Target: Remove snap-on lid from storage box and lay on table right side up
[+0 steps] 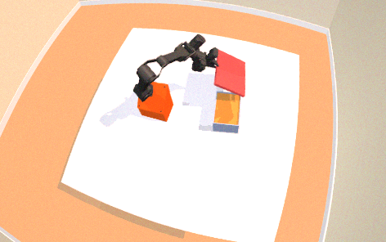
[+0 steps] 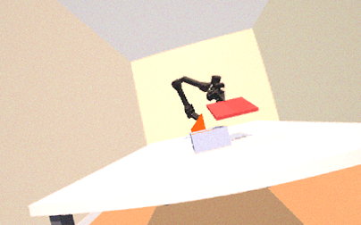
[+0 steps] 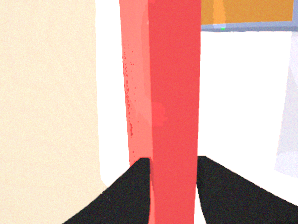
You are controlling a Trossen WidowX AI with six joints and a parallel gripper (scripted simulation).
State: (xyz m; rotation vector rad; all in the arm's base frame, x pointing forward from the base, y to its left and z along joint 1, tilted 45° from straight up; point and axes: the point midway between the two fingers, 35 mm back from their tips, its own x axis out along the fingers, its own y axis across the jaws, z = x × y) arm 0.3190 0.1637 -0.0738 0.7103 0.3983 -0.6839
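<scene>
Right now my gripper tip is 70 mm short of the red lid, 10 mm to the right of it and 40 mm above it. From my gripper tip the other things lie so: storage box: 80 mm ahead, 150 mm to the right, 180 mm below.
</scene>
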